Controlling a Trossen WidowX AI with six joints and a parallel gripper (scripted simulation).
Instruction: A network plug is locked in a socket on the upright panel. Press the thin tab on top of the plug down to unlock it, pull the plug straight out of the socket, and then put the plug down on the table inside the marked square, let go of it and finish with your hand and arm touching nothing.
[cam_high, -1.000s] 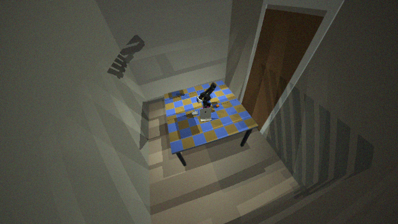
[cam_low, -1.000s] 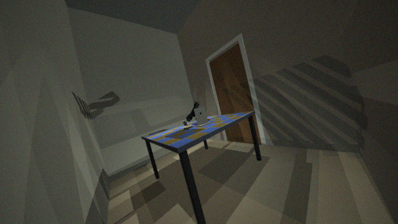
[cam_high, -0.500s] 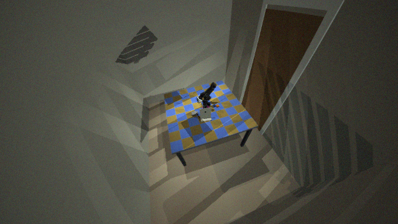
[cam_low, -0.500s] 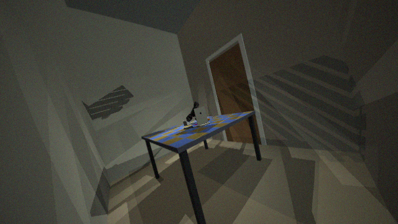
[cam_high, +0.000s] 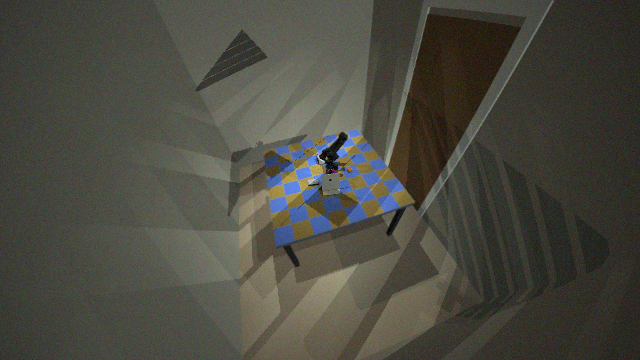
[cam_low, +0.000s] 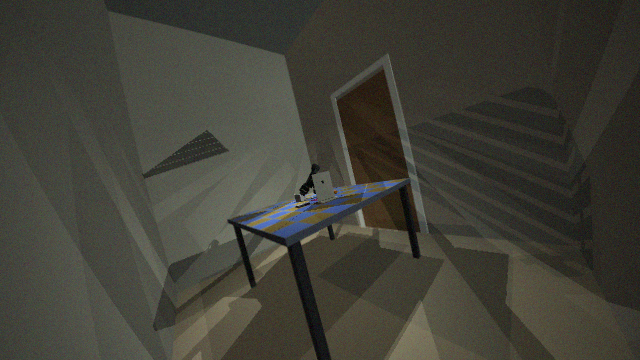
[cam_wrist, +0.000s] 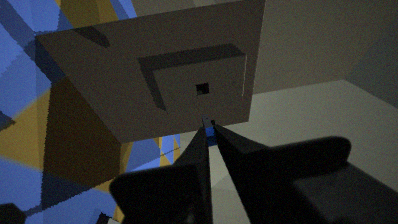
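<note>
My gripper tip is now 9 cm short of the upright panel, 1 cm to the left of it and 5 cm above it. Also, from my gripper tip: orange object 7 cm behind, 28 cm to the left, 14 cm below; then blue plug right at my gripper tip.
</note>
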